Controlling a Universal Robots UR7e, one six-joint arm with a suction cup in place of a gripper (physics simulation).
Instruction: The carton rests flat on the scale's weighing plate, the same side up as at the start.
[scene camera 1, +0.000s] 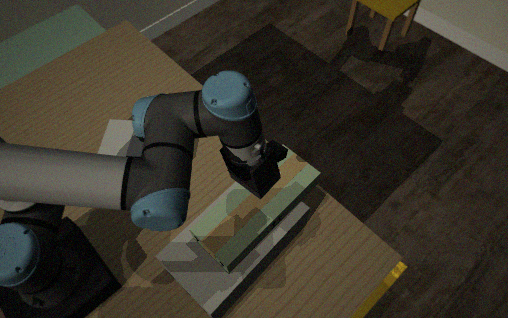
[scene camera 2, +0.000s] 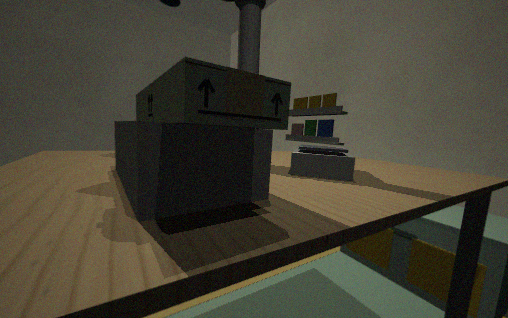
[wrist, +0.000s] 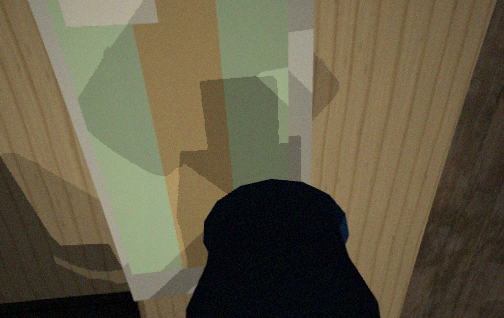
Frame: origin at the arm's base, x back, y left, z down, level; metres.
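Seen in the pictures: hand at its tool point: (wrist: 275, 239); arm's base at its link origin: (scene camera 1: 53, 277).
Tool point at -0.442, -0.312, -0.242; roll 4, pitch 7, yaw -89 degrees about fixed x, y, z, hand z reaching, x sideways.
Observation:
Pixels of each thing's top centre, then the offset from my tool point to it, as dx, dy, dz.
- green carton with a brown band, top centre: (wrist: 180, 56) (scene camera 2: 192, 90) (scene camera 1: 257, 199) -0.026, +0.033, +0.141
- long grey block at its top centre: (wrist: 201, 145) (scene camera 2: 178, 124) (scene camera 1: 234, 231) +0.058, +0.037, +0.199
- scale at its top centre: (scene camera 1: 138, 138) (scene camera 2: 321, 146) +0.027, +0.482, +0.239
The green carton with a brown band (scene camera 1: 270, 217) (scene camera 2: 235, 100) (wrist: 135, 210) lies flat on a long grey block (scene camera 1: 195, 270) (scene camera 2: 205, 165) (wrist: 150, 285). The arrows on its side point up in scene camera 2. Its pale label (wrist: 110, 10) shows in part in the wrist view. The scale (scene camera 1: 117, 132) (scene camera 2: 322, 166) stands apart on the table, partly hidden by the arm in scene camera 1. Its dark weighing plate (scene camera 2: 323, 149) bears no carton. My suction gripper (scene camera 1: 257, 180) (wrist: 275, 225) is open, above the carton; its cup face is hidden, so I cannot tell the gap.
The arm's wrist joints (scene camera 1: 167, 160) hang between the scale and the carton. Wall shelves (scene camera 2: 317, 111) with small boxes show behind the scale. A yellow strip (scene camera 1: 382, 290) lies at the table's edge. A yellow stool (scene camera 1: 390, 6) stands on the floor beyond.

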